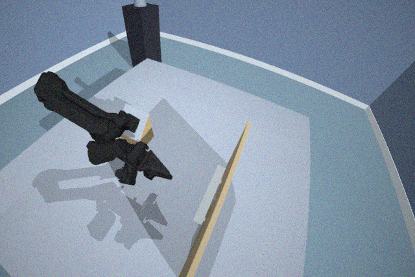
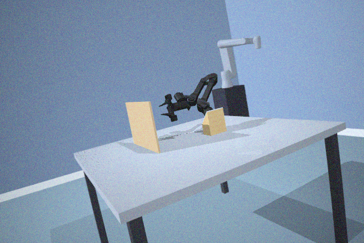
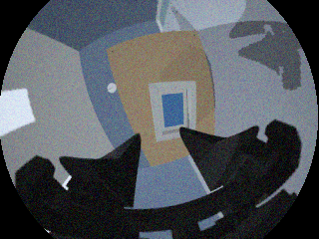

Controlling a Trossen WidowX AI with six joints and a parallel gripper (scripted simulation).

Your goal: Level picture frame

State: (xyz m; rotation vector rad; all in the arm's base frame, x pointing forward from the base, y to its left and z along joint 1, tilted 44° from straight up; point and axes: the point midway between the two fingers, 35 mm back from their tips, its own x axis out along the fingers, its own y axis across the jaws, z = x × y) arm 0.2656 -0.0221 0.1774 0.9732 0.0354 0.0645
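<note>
My gripper tip is 13 cm short of the picture frame, 2 cm to the right of it and 6 cm above it. From my gripper tip the other things lie so: board (14 cm ahead, 1 cm to the left, 6 cm below).
</note>
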